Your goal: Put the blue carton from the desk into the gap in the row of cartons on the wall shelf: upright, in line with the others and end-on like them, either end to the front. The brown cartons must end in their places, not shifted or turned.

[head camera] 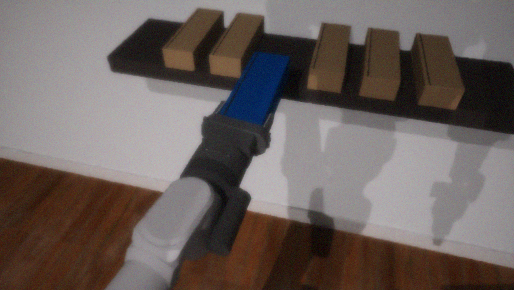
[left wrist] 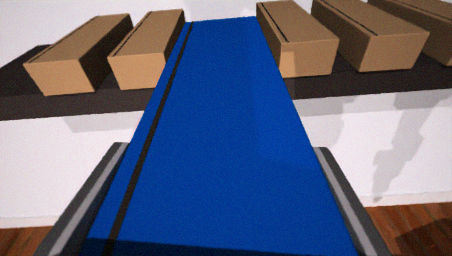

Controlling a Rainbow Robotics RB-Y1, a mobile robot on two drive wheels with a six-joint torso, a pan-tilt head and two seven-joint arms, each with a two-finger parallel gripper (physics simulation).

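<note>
The blue carton (head camera: 262,82) (left wrist: 220,95) is held lengthwise toward the wall shelf (head camera: 299,82) (left wrist: 60,107). Its far end shows in the gap between the second brown carton (head camera: 239,45) (left wrist: 150,45) and the third brown carton (head camera: 331,55) (left wrist: 310,52) from the left. Its near part juts out past the shelf's front edge. In the head view it appears nearer the second carton and overlaps its right side. Whether it touches the shelf or that carton, I cannot tell. My left gripper (head camera: 245,114) (left wrist: 220,157) is shut on the blue carton's near end. My right gripper does not show.
Another brown carton (head camera: 194,40) (left wrist: 80,45) stands at the row's left end. Two more, a brown carton (head camera: 381,62) (left wrist: 372,37) and an angled-looking brown carton (head camera: 437,67) (left wrist: 425,22), stand at the right. The white wall lies behind and below the shelf.
</note>
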